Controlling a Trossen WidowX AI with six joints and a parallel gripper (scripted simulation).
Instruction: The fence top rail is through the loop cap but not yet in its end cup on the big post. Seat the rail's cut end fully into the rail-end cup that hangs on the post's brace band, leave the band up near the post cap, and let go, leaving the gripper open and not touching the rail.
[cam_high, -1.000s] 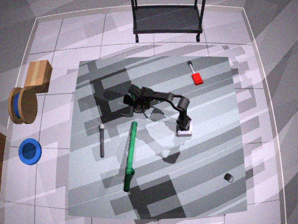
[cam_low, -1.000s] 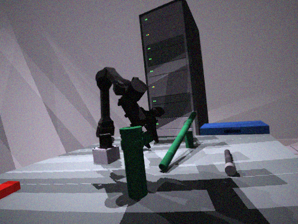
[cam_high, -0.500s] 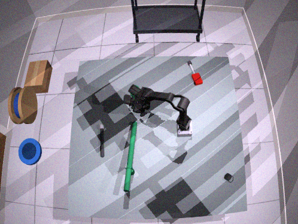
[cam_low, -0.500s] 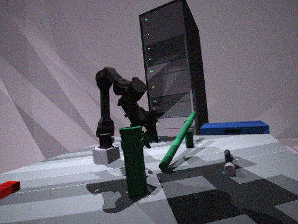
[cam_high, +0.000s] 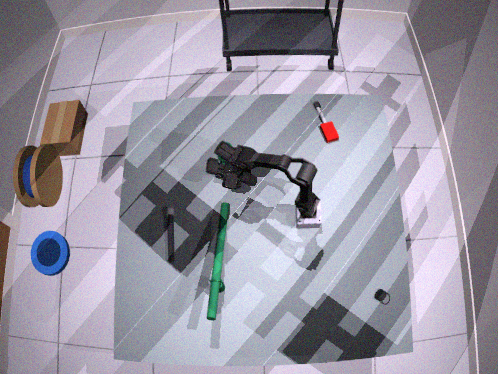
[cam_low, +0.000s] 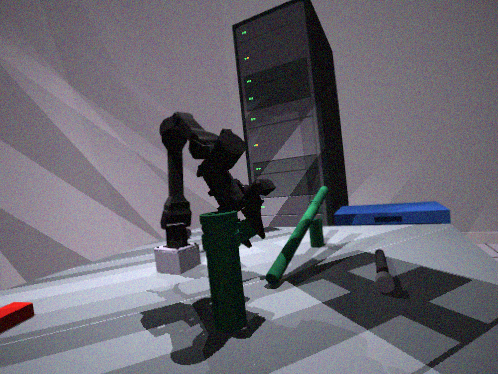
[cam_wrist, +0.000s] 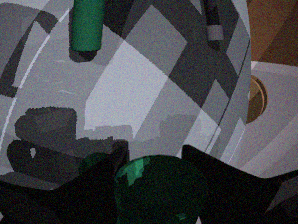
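My gripper tip is 30 mm to the left of the rail-end cup, 30 mm below it and 20 mm past it. From my gripper tip the other things lie so: loop-cap post: 440 mm to the left, 20 mm below, 10 mm behind; then small black object: 720 mm behind, 490 mm to the left, 110 mm below; then red-headed tool: 460 mm behind, 380 mm to the right, 110 mm below.
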